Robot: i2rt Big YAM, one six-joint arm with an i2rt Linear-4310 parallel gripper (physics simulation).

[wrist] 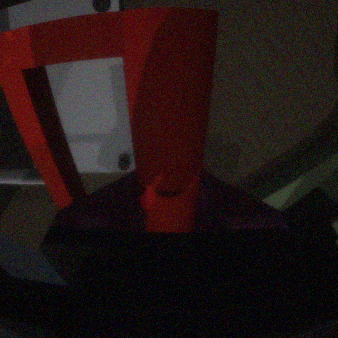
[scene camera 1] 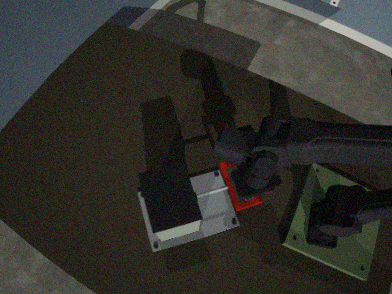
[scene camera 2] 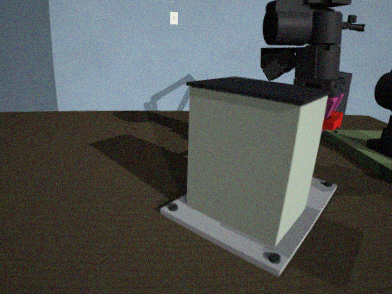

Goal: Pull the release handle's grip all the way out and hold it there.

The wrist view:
my gripper: 168, 169
red release handle: 168, 60
